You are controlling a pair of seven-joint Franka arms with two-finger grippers.
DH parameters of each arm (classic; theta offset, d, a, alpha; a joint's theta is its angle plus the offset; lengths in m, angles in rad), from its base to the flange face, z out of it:
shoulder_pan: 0 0.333 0 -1.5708
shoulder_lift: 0 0 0 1.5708
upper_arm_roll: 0 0.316 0.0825 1.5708
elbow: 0 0 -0.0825 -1.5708
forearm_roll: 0 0.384 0 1.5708
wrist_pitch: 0 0 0.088 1.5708
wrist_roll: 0 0.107 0 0
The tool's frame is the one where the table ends.
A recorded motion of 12 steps. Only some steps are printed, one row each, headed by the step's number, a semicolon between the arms.
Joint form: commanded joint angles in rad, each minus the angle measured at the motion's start. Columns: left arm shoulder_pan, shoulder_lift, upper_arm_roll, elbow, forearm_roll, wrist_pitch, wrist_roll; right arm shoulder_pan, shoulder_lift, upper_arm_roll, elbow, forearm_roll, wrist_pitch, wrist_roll.
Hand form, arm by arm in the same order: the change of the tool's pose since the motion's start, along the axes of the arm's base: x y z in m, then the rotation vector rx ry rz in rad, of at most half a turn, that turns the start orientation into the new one. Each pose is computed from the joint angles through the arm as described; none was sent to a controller.
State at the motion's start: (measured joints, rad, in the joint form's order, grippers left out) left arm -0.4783 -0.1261 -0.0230 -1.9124 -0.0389 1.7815 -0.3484; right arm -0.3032 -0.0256 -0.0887 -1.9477 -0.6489 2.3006 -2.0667
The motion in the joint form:
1: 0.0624 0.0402 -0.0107 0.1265 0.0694 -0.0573 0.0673; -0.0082 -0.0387 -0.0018 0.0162 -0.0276 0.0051 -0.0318
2: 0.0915 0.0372 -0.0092 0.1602 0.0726 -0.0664 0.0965; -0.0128 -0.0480 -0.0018 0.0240 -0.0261 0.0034 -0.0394
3: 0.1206 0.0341 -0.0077 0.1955 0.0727 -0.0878 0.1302; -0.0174 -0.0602 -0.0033 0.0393 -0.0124 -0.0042 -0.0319
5: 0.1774 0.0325 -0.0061 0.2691 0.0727 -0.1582 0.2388; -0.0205 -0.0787 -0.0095 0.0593 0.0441 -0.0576 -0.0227
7: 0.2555 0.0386 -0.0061 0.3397 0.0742 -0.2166 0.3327; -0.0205 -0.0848 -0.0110 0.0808 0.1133 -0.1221 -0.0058
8: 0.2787 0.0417 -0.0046 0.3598 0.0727 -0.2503 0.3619; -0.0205 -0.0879 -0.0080 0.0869 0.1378 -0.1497 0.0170
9: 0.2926 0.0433 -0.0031 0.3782 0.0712 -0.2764 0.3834; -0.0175 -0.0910 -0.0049 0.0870 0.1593 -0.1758 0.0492
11: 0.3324 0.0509 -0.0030 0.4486 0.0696 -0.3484 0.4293; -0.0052 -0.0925 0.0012 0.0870 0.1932 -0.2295 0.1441
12: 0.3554 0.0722 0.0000 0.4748 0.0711 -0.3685 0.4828; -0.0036 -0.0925 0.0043 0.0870 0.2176 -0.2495 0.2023
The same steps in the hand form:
1: 0.0284 0.0230 0.0345 0.0480 -0.0573 -0.0279; -0.0085 -0.0037 0.0316 -0.0502 -0.0270 0.0262
2: 0.0358 0.0380 0.0515 0.0411 -0.0833 -0.0258; -0.0112 -0.0058 0.0408 -0.0567 -0.0375 0.0256
3: 0.0410 0.0537 0.0682 0.0370 -0.0987 -0.0276; -0.0151 -0.0087 0.0548 -0.0518 -0.0665 0.0048
5: 0.0464 0.0851 0.0978 0.0416 -0.1030 -0.0754; -0.0249 -0.0144 0.0695 -0.0037 -0.0862 -0.0572
7: 0.0543 0.1261 0.1225 0.0483 -0.1080 -0.0890; -0.0305 -0.0161 0.0761 0.0653 -0.0940 -0.1225
8: 0.0546 0.1394 0.1271 0.0518 -0.0907 -0.0930; -0.0323 -0.0145 0.0776 0.0949 -0.1008 -0.1570
9: 0.0539 0.1477 0.1324 0.0528 -0.0809 -0.0987; -0.0334 -0.0111 0.0762 0.1255 -0.1065 -0.1947
11: 0.0506 0.1694 0.1541 0.0543 -0.0704 -0.1030; -0.0334 -0.0016 0.0706 0.1840 -0.1218 -0.2885
12: 0.0572 0.1824 0.1532 0.0578 -0.0546 -0.1301; -0.0336 0.0015 0.0680 0.2200 -0.1408 -0.3474

